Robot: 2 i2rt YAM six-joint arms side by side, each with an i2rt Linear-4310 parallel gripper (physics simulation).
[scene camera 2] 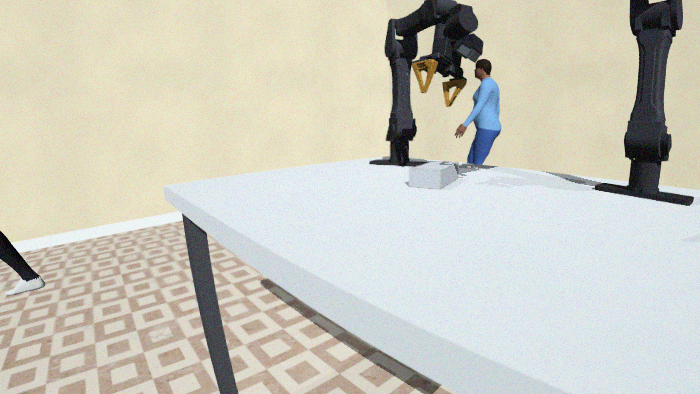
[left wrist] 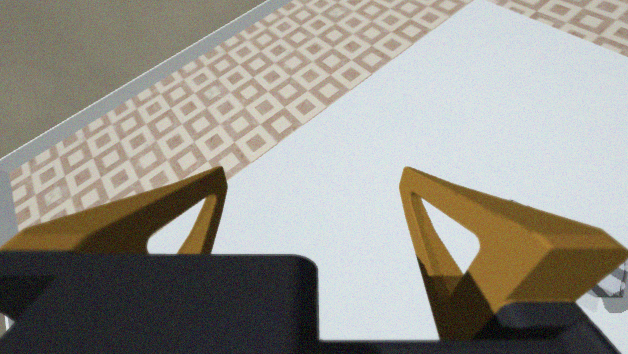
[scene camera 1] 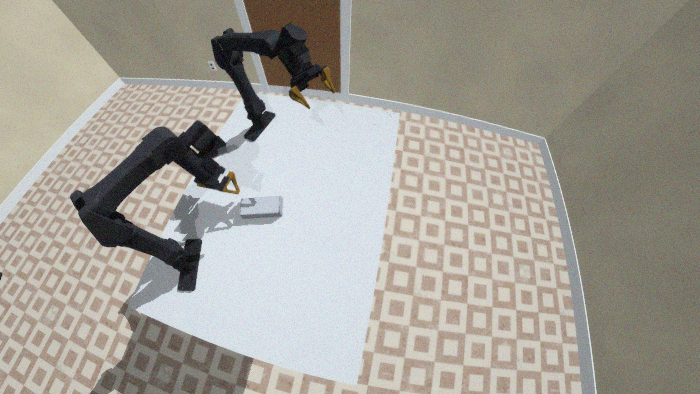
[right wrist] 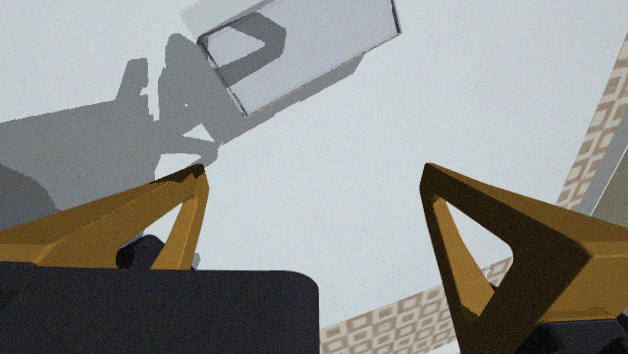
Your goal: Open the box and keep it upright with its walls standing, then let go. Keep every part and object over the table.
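Seen in the pictures: left gripper, fingertip midpoint: (left wrist: 313, 176) (scene camera 1: 322, 100); right gripper, fingertip midpoint: (scene camera 2: 436, 100) (scene camera 1: 229, 190) (right wrist: 314, 175); left arm's base at its link origin: (scene camera 2: 641, 195) (scene camera 1: 260, 126); right arm's base at its link origin: (scene camera 2: 399, 164) (scene camera 1: 190, 264).
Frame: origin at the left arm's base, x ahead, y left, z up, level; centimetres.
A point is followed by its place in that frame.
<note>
A low, pale grey oblong box (scene camera 1: 265, 206) @(x 30.5, y -37.8, z 4.0 cm) (scene camera 2: 425, 176) @(x 35.2, y -34.3, z 2.6 cm) (right wrist: 320, 47) @(x 29.3, y -39.2, z 4.0 cm) lies flat and looks closed, with a finger's shadow on its top; the right wrist view cuts off its upper part. My right gripper (scene camera 1: 220, 190) @(x 24.3, y -42.1, z 19.4 cm) (scene camera 2: 436, 99) @(x 24.3, y -42.1, z 19.4 cm) (right wrist: 314, 175) @(x 24.3, y -42.1, z 19.4 cm) is open and empty, above the table and to the upper left of the box in scene camera 1. My left gripper (scene camera 1: 321, 100) @(x 42.9, y -7.6, z 34.7 cm) (left wrist: 313, 176) @(x 42.9, y -7.6, z 34.7 cm) is open and empty, high over the table's far end in scene camera 1, well away from the box. The box is not clearly visible in the left wrist view.
The box rests on a white table (scene camera 1: 310, 280) @(x 58.3, y -54.8, z 0.0 cm) (scene camera 2: 400, 260) @(x 63.5, y -7.4, z 0.0 cm) (left wrist: 350, 115) @(x 69.8, y -26.6, z 0.0 cm). Both arm bases stand along its left edge in scene camera 1. A person in light blue (scene camera 2: 487, 107) stands beyond the table, and another person's leg (scene camera 2: 17, 260) shows at the left edge of scene camera 2.
</note>
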